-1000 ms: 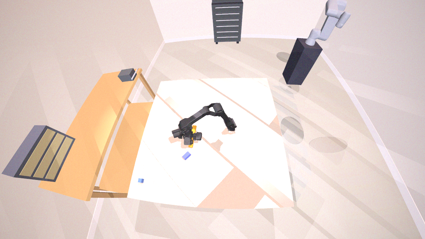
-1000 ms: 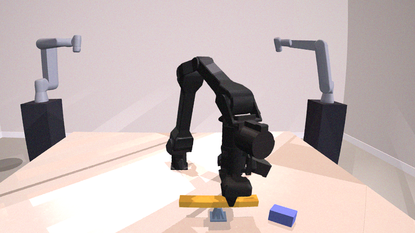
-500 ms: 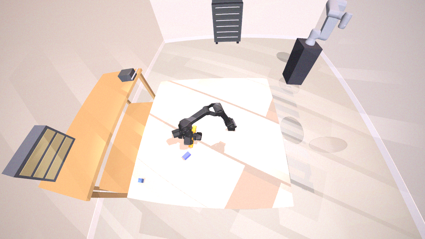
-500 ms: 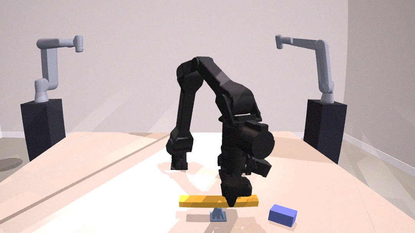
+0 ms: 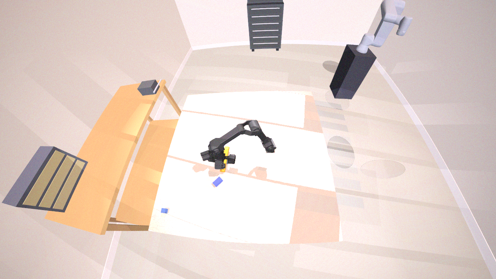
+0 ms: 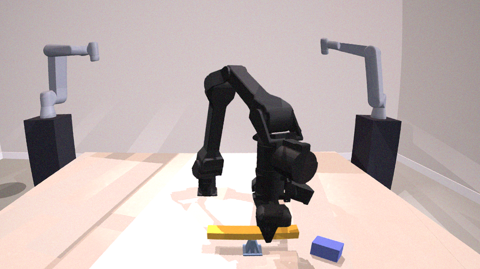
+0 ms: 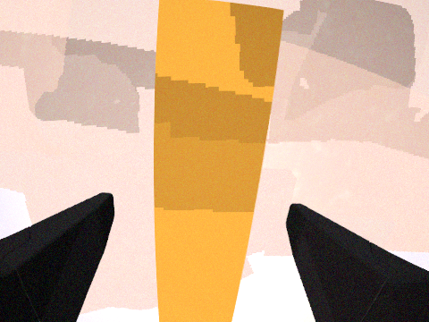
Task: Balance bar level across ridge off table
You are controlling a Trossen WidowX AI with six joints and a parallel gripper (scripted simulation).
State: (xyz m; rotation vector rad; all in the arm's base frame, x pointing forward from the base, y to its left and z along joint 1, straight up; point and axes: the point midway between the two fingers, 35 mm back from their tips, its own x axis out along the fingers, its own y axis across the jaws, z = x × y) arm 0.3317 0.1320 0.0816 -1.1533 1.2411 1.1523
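Now: the bar 3 cm to the right of my gripper tip. The rest, counted from my gripper tip: small blue cube (41 cm ahead, 37 cm to the left, 3 cm below).
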